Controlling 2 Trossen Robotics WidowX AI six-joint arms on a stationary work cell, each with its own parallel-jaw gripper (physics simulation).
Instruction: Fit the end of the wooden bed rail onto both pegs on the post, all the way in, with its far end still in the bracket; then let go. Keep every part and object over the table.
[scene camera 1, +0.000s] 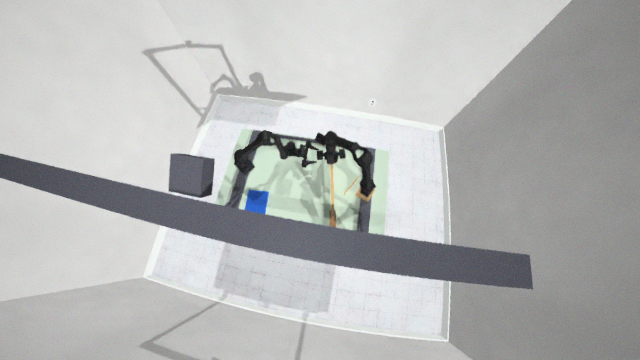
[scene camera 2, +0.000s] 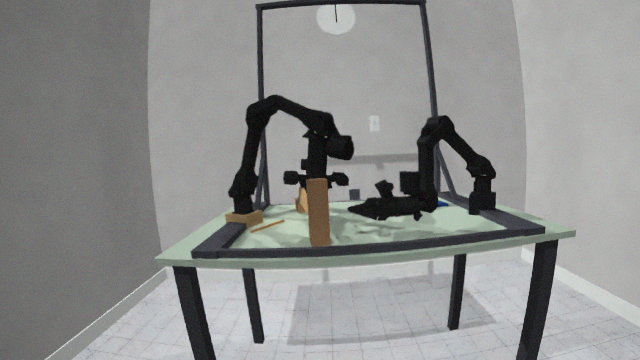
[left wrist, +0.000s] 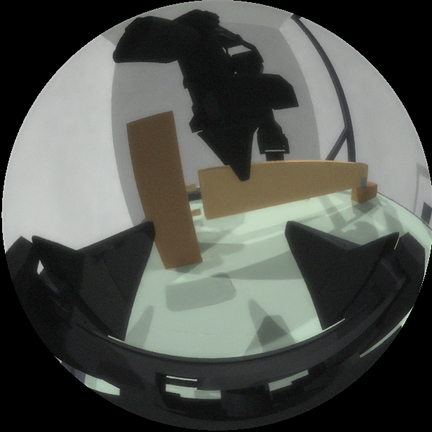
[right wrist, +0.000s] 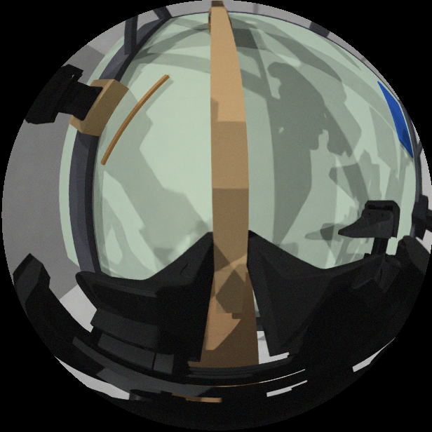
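Where they show: left gripper, between the fingertips: (scene camera 1: 317, 155) (scene camera 2: 348, 209); left arm's base, origin of its link: (scene camera 1: 242, 163) (scene camera 2: 483, 193); right arm's base, origin of its link: (scene camera 1: 365, 191) (scene camera 2: 243, 212).
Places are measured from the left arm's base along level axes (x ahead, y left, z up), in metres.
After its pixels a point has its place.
The upright wooden post (left wrist: 163, 189) stands near the table's front bar (scene camera 2: 317, 212). The wooden bed rail (left wrist: 278, 183) lies level, running away from the post (scene camera 1: 331, 186) @[x 0.592, y 0.295, z 0.033 m]. Its far end sits at the small bracket (left wrist: 365, 191), which also shows in scene camera 1 (scene camera 1: 332, 214) @[x 0.718, y 0.162, z 0.031 m]. A narrow gap separates the rail's near end from the post, and short pegs (left wrist: 193, 199) show in that gap. My right gripper (right wrist: 228, 235) is shut on the rail near its post end (left wrist: 241, 171). My left gripper (left wrist: 221, 226) (scene camera 2: 361, 211) is open and empty, low over the table beside the post.
A thin wooden stick (scene camera 1: 351, 186) @[x 0.678, y 0.414, z -0.064 m] lies on the mat near the right arm's base, which stands on a tan block (scene camera 1: 365, 194). A blue patch (scene camera 1: 257, 201) @[x 0.267, y -0.115, z -0.063 m] marks the mat's other side. A dark frame bar (scene camera 2: 340, 248) @[x 0.306, y 0.566, z -0.053 m] edges the table. A dark box (scene camera 1: 191, 175) @[x 0.597, y -0.069, z 0.974 m] stands off the table.
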